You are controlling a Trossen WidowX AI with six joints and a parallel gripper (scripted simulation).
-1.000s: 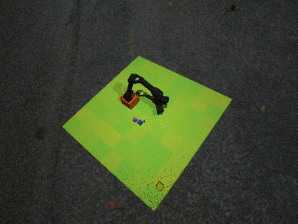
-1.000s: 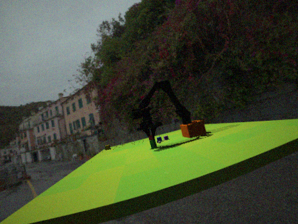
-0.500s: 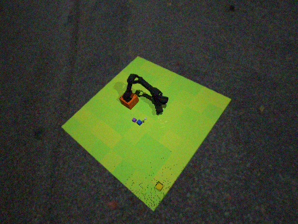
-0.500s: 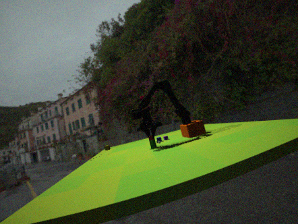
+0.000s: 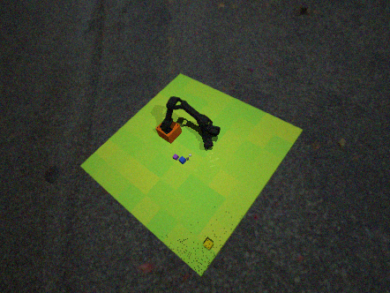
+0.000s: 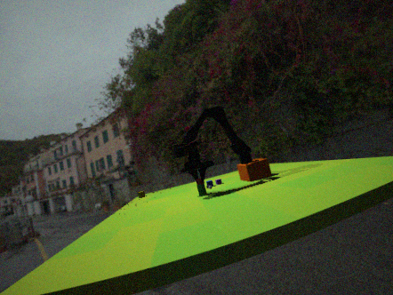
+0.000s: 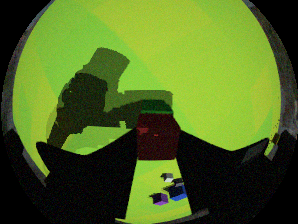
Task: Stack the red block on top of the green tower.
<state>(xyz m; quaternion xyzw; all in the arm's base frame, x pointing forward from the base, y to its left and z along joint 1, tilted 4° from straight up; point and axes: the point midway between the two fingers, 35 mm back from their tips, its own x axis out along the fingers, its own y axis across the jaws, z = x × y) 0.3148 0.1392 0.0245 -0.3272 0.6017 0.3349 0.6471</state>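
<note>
Now: gripper tip 1 cm below the red block. Round my gripper tip: purple block: 12 cm behind, 24 cm to the right, 5 cm below; then blue block: 6 cm behind, 22 cm to the right, 5 cm below; then white block: 5 cm behind, 15 cm to the right, 6 cm below.
</note>
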